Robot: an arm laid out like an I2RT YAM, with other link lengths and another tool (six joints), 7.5 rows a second.
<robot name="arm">
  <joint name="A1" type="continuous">
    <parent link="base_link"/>
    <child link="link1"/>
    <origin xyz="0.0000 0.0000 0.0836"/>
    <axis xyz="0 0 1"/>
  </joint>
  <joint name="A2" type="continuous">
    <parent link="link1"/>
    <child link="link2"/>
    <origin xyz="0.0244 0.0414 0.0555"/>
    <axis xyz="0 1 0"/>
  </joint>
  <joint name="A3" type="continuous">
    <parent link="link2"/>
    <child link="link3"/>
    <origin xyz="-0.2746 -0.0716 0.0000"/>
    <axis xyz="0 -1 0"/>
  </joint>
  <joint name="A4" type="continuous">
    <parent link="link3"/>
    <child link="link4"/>
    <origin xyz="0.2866 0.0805 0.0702"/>
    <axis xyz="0 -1 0"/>
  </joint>
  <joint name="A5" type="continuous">
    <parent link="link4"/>
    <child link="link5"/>
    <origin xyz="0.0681 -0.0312 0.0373"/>
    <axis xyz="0 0 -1"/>
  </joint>
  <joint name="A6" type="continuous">
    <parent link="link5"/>
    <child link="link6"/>
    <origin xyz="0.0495 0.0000 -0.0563"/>
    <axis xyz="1 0 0"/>
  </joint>
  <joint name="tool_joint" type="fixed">
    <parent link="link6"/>
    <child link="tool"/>
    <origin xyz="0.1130 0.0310 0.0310" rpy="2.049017 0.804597 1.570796"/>
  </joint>
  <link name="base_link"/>
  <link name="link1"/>
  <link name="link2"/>
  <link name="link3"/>
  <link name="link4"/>
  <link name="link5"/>
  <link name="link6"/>
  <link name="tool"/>
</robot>
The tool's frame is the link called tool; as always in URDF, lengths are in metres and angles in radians. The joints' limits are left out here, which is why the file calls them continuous.
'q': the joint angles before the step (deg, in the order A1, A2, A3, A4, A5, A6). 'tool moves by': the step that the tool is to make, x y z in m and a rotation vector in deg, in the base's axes. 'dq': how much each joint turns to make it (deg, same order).
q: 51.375, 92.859, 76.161, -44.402, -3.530, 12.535
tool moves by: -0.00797, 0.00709, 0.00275, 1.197, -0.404, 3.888
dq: 0.371, -0.086, -0.109, 0.983, -2.098, -2.864
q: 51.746, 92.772, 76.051, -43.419, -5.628, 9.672
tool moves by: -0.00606, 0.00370, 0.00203, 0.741, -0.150, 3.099
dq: 0.065, -0.065, 0.000, 0.329, -1.815, -2.471
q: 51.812, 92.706, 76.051, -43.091, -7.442, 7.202
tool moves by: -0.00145, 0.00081, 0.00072, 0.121, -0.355, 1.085
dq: -0.001, -0.044, 0.000, 0.131, -0.372, -1.050
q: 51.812, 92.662, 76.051, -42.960, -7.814, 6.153
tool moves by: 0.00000, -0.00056, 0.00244, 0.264, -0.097, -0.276
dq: 0.000, -0.349, -0.022, -0.021, 0.066, 0.285
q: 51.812, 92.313, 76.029, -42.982, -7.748, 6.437
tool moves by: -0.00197, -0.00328, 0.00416, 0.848, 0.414, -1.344
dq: 0.065, -1.377, -0.940, 0.198, -0.001, 1.660
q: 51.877, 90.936, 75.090, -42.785, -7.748, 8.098
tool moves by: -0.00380, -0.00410, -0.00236, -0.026, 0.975, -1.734
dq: 0.394, -1.071, -1.399, 0.000, 0.458, 2.230
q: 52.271, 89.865, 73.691, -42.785, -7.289, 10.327
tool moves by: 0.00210, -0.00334, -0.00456, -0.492, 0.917, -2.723
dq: 0.131, -0.109, -0.655, -0.088, 1.093, 2.689
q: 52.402, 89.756, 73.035, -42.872, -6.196, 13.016
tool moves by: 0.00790, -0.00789, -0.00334, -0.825, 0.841, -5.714
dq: -0.021, -0.329, -0.503, -0.569, 2.710, 5.027
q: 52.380, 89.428, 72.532, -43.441, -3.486, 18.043
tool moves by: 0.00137, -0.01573, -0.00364, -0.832, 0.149, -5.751
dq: 0.284, -2.404, -2.687, -0.306, 3.300, 5.071
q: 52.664, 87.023, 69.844, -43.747, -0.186, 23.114
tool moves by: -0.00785, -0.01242, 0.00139, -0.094, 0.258, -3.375
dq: 0.963, -3.015, -2.427, -0.873, 1.968, 3.869
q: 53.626, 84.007, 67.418, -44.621, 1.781, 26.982
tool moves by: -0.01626, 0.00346, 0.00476, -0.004, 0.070, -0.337
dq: 2.994, -1.137, -0.065, -1.246, 1.552, 2.951
